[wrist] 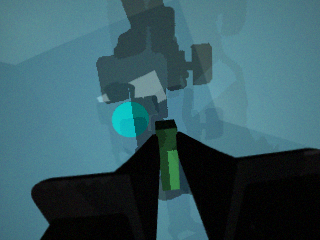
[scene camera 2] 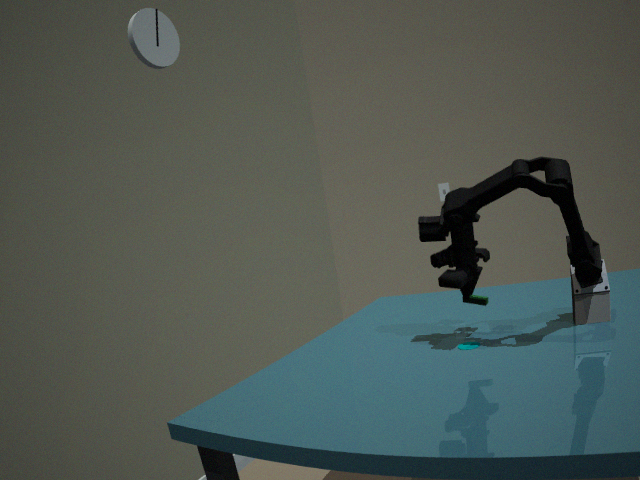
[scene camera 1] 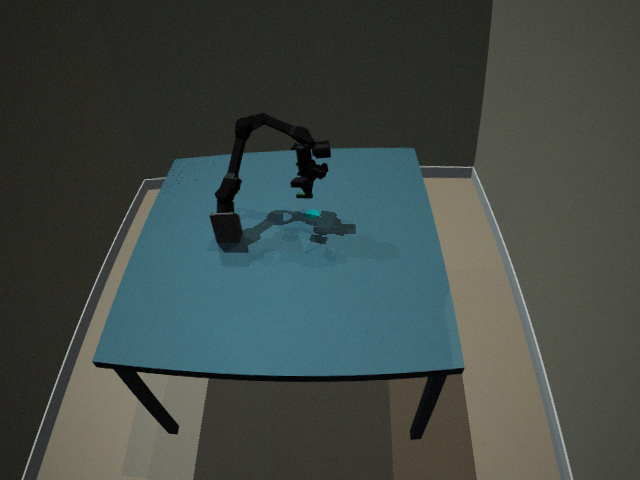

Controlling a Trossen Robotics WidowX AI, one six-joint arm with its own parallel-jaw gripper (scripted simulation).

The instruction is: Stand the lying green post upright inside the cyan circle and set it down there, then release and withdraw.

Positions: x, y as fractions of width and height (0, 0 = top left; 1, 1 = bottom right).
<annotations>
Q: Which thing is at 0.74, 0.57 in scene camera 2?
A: My gripper.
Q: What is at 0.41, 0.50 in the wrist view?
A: A cyan circle.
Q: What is my gripper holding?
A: A green post.
</annotations>
